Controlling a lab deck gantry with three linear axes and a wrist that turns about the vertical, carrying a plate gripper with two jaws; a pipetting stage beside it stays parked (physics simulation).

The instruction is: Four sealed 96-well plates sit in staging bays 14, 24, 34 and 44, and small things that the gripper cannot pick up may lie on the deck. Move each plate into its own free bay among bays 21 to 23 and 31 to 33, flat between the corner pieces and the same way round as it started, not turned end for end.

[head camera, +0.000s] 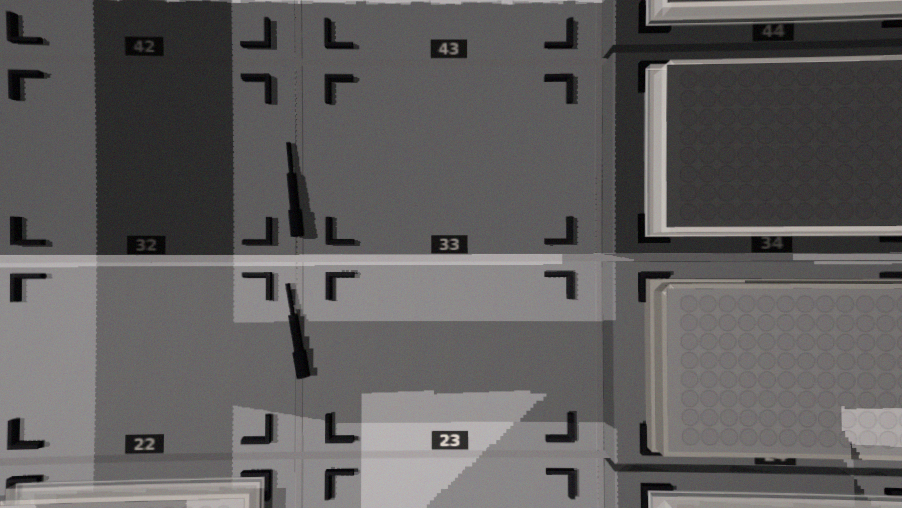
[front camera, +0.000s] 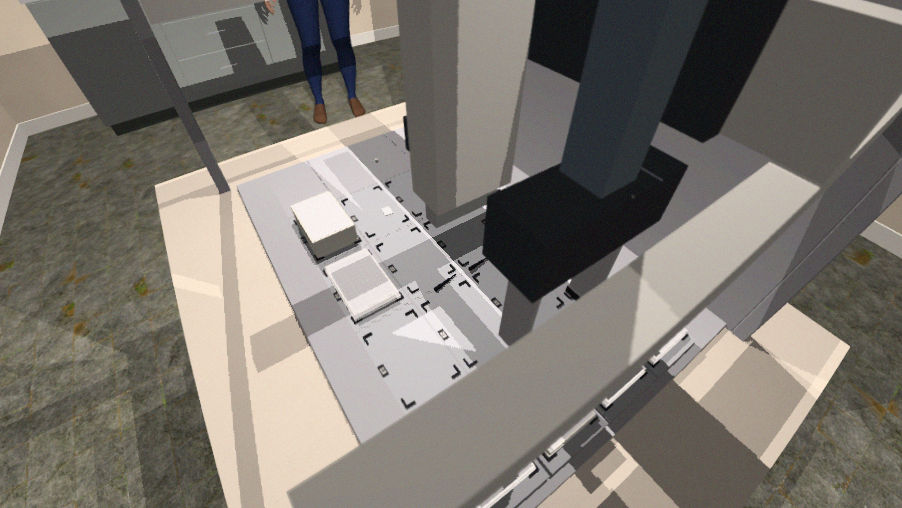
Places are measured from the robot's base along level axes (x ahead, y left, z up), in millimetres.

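Pixels of known places: robot's base at its link origin: (front camera: 295,221).
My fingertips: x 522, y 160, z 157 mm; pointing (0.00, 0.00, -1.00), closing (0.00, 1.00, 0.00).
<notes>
For each thing: its top centre in the pictures, then the offset to it from my fingertips. "spot": a spot on its surface instead.
- bay 34 at a spot on its surface: (head camera: 782,145) spot: dx +28, dy +97, dz -128 mm
- bay 24 at a spot on its surface: (head camera: 782,372) spot: dx +28, dy -11, dz -128 mm
- bay 44 at a spot on its surface: (head camera: 776,10) spot: dx +28, dy +163, dz -133 mm
- bay 14 at a spot on its surface: (head camera: 776,501) spot: dx +29, dy -76, dz -137 mm
- Bay 33 at a spot on its surface: (head camera: 448,157) spot: dx -130, dy +99, dz -157 mm
- bay 23 at a spot on its surface: (head camera: 441,366) spot: dx -135, dy -16, dz -157 mm
- small white tile at its top centre: (front camera: 387,210) dx -440, dy +11, dz -156 mm
- tall white block at its top centre: (front camera: 321,214) dx -458, dy -117, dz -115 mm
- low plate at its top centre: (front camera: 360,278) dx -294, dy -117, dz -143 mm
Plates show at the right of the head view: one in bay 34 (head camera: 782,145) (front camera: 624,387), one in bay 24 (head camera: 782,372) (front camera: 571,434), part of one in bay 44 (head camera: 776,10) (front camera: 670,345), and the edge of one in bay 14 (head camera: 776,501) (front camera: 511,485). The front beam partly hides them in the front view. Bay 33 (head camera: 448,157) and bay 23 (head camera: 441,366) hold no plate; bays 22 and 32, partly in view, hold none either. My gripper (front camera: 541,312) is open, its jaws wide apart above the deck with no plate between them. One jaw's tip is hidden.
Two thin black pieces (head camera: 294,195) (head camera: 298,334) lie between columns 2 and 3. A small white tile (front camera: 386,210) lies in bay 21. A tall white block (front camera: 325,220) and a low plate (front camera: 362,283) (head camera: 138,495) stand along the deck's side. The pipetting stage (front camera: 463,107) stands beside the gripper.
</notes>
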